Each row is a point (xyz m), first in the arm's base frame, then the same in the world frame.
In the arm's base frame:
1: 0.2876 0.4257 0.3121
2: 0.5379 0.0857 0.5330
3: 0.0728 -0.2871 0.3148
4: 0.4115 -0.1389 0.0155
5: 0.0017 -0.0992 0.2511
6: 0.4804 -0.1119 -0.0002
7: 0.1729 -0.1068 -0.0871
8: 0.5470 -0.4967 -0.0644
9: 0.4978 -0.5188 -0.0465
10: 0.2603 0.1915 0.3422
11: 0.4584 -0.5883 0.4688
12: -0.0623 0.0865 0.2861
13: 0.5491 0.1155 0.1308
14: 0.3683 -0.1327 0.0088
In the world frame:
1: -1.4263 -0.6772 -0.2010
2: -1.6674 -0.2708 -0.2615
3: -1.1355 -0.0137 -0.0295
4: -1.1434 -0.1636 -0.4809
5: -1.0872 -0.2182 -0.0130
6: -1.1789 -0.1829 -0.5448
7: -0.9290 -0.2475 -0.3563
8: -1.0811 0.1895 -0.6364
9: -1.0602 0.2072 -0.5866
10: -1.3791 -0.4478 -0.1607
11: -1.4155 0.3622 -0.2378
12: -1.1184 -0.4018 0.0588
13: -1.3728 -0.3708 -0.5184
14: -1.1138 -0.1771 -0.4510

